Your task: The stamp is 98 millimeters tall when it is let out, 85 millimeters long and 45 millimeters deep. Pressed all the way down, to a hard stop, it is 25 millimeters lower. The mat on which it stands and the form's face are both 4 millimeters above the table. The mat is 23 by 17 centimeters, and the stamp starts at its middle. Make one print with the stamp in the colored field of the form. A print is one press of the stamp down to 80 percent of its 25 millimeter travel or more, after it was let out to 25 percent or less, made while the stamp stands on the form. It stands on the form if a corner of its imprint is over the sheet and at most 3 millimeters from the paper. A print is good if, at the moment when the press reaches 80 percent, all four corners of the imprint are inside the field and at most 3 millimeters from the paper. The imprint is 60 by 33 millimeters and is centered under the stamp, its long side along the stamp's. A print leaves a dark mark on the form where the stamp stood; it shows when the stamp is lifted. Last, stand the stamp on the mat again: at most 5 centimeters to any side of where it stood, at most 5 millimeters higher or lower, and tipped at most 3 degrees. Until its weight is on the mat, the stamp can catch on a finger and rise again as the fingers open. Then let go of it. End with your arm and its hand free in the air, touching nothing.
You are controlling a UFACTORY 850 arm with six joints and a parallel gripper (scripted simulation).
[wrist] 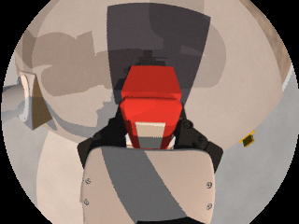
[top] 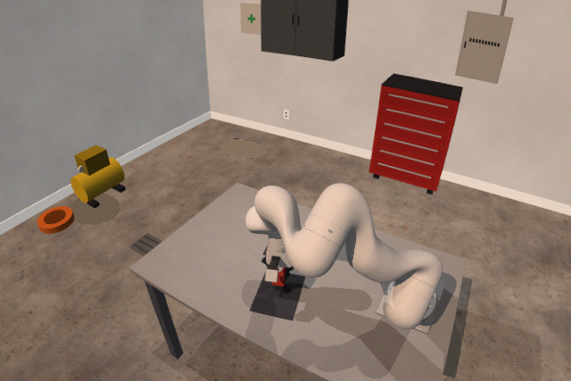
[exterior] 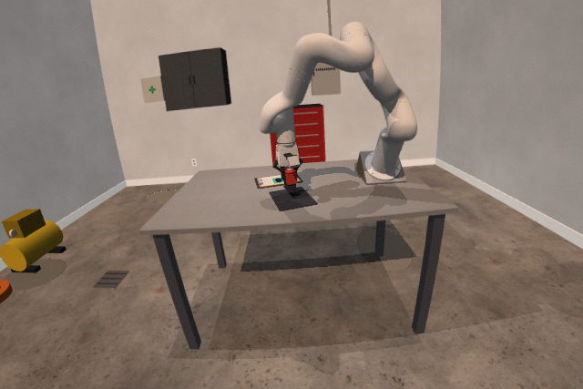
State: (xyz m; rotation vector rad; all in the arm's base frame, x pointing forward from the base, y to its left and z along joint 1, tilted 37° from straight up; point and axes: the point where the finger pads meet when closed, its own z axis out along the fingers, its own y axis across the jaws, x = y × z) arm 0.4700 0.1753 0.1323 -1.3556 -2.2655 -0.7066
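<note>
Right now the dark mat is 1 cm behind my hand, 2 cm to the left of it and 10 cm below it. Round my hand: form 11 cm ahead, 23 cm to the right, 10 cm below; red stamp 2 cm below.
</note>
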